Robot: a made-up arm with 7 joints. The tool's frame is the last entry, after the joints.
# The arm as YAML. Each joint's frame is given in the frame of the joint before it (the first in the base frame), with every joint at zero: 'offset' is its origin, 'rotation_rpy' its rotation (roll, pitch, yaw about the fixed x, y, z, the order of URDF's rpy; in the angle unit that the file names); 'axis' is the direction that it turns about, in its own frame. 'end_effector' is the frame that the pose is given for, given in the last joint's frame.
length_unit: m
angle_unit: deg
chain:
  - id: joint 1
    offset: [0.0, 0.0, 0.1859]
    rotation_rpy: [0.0, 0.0, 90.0]
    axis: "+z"
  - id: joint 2
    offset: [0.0, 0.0, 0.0]
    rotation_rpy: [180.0, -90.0, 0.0]
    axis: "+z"
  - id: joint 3
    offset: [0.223, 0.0, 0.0]
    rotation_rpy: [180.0, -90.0, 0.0]
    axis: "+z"
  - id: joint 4
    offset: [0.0, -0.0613, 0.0]
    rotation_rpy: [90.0, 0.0, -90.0]
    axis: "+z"
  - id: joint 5
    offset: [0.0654, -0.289, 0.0]
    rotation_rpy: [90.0, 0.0, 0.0]
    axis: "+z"
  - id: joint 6
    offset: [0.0, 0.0, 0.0]
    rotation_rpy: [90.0, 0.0, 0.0]
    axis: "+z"
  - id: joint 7
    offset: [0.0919, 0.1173, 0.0]
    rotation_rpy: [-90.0, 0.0, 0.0]
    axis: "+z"
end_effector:
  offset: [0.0, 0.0, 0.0]
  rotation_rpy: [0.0, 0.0, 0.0]
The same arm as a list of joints. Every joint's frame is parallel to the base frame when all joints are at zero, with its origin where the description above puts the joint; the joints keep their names.
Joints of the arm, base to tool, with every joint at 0 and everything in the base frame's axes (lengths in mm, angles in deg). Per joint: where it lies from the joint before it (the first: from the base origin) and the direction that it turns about. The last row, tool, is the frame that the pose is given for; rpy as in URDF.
joint 1: origin 0.0 0.0 185.9 axis +z
joint 2: origin 0.0 0.0 0.0 axis +y
joint 3: origin 0.0 0.0 223.0 axis +z
joint 4: origin 61.3 0.0 0.0 axis -y
joint 5: origin 65.4 0.0 -289.0 axis -z
joint 6: origin 0.0 0.0 0.0 axis +y
joint 7: origin 91.9 0.0 -117.3 axis -z
tool: origin 0.0 0.0 0.0 rpy 180.00 0.00 0.00

